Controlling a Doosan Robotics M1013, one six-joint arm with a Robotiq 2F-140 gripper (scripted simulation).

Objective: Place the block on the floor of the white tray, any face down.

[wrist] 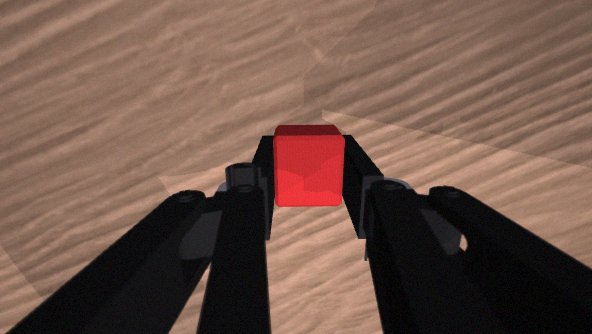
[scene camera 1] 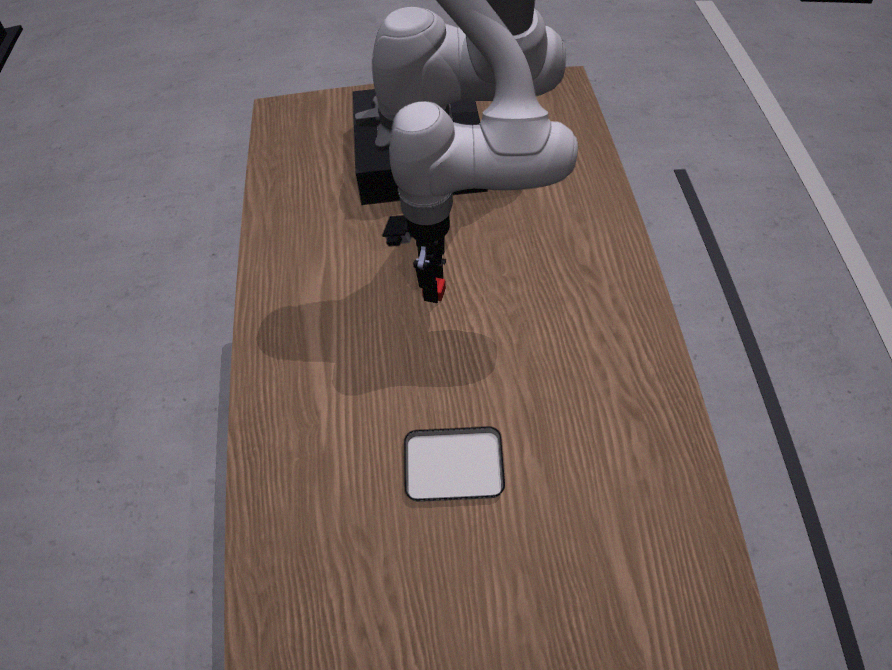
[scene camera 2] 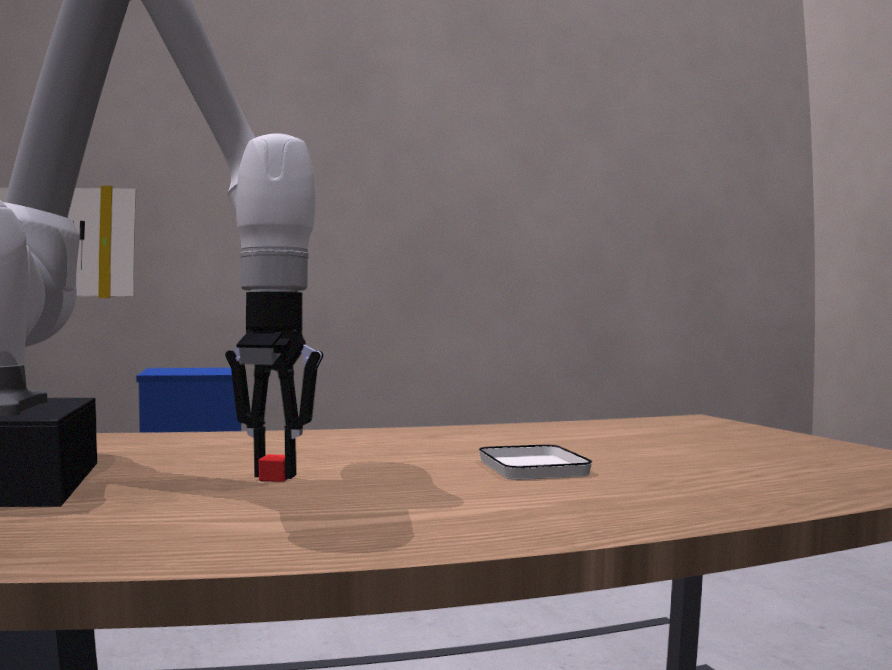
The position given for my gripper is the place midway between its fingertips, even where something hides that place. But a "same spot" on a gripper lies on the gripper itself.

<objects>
My gripper shows in the wrist view [306,157], in scene camera 1 and in scene camera 2. A white tray shows in scene camera 1 and in scene camera 2; in the wrist view it is out of frame. One and the same spot on my gripper: [scene camera 2: 312,358] is [scene camera 1: 413,264]. One and the same spot on the white tray: [scene camera 2: 522,462] is [scene camera 1: 472,461].
</objects>
